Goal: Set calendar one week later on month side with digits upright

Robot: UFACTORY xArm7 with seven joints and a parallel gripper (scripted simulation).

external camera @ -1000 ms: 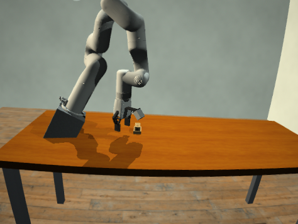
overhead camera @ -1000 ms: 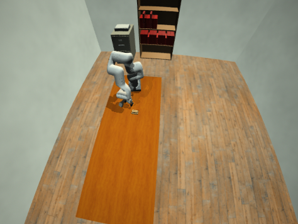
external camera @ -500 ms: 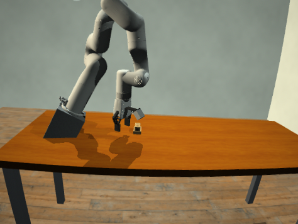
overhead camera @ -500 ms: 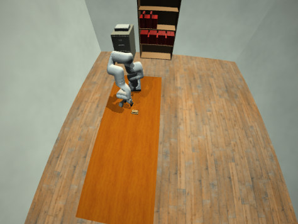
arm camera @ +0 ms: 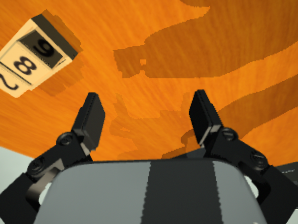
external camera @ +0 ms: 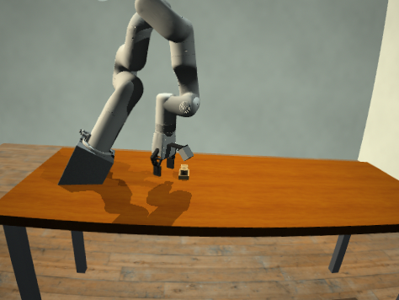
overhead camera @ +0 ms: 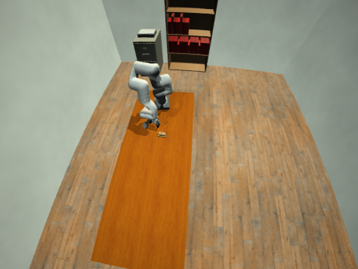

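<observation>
The wooden tray is 8 cm ahead of my hand, 8 cm to the left of it and 5 cm below it.
</observation>
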